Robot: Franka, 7 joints.
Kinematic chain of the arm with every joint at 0, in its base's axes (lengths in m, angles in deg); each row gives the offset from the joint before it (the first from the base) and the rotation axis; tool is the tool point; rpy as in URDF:
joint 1: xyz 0 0 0.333 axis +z
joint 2: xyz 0 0 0 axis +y
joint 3: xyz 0 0 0.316 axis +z
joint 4: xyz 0.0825 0 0 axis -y
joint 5: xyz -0.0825 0 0.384 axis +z
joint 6: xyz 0 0 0 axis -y
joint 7: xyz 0.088 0 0 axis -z
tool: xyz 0 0 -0.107 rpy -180 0 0
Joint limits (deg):
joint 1: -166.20..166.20
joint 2: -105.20..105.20
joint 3: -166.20..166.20
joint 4: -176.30..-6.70
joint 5: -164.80..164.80
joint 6: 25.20..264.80
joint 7: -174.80..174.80
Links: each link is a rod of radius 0.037 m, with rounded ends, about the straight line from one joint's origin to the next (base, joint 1, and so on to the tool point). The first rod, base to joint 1, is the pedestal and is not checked.
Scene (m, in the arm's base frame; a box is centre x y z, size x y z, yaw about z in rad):
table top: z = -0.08
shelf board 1: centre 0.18 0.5 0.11 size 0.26 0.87 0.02 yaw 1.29
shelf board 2: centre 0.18 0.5 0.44 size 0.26 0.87 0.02 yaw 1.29
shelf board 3: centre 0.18 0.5 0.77 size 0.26 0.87 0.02 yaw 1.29
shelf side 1: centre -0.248 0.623 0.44 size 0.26 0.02 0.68 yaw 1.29
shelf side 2: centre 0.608 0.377 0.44 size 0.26 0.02 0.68 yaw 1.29
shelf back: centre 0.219 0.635 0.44 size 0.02 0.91 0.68 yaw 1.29
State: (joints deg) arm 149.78 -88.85 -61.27 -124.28 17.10 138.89 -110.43
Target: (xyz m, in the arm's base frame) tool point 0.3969 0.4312 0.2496
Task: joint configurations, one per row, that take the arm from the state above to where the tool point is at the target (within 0.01 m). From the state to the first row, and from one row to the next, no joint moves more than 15 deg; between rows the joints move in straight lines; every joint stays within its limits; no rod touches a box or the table.
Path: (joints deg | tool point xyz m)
1: 135.86 -97.02 -56.91 -135.16 17.09 131.18 -110.43 | 0.3018 0.2774 0.6068
2: 121.95 -105.20 -52.54 -146.04 17.07 123.47 -110.43 | 0.2588 0.1820 0.6042
3: 117.25 -100.12 -65.26 -147.23 16.64 122.98 -110.43 | 0.2879 0.2184 0.5242
4: 112.55 -95.03 -77.97 -148.42 16.21 122.48 -110.43 | 0.3121 0.2306 0.4341
5: 107.85 -89.95 -90.68 -149.62 15.78 121.98 -110.43 | 0.3264 0.2189 0.3404
6: 103.15 -84.87 -103.39 -150.81 15.35 121.49 -110.43 | 0.3264 0.1867 0.2496
7: 114.66 -87.72 -101.74 -143.15 15.85 126.73 -110.43 | 0.3606 0.2374 0.2509
8: 126.18 -90.57 -100.09 -135.49 16.35 131.98 -110.43 | 0.3848 0.2968 0.2526
9: 137.69 -93.42 -98.45 -127.83 16.86 137.22 -110.43 | 0.3974 0.3622 0.2527
10: 149.20 -96.26 -96.80 -120.17 17.36 142.46 -110.43 | 0.3969 0.4312 0.2496

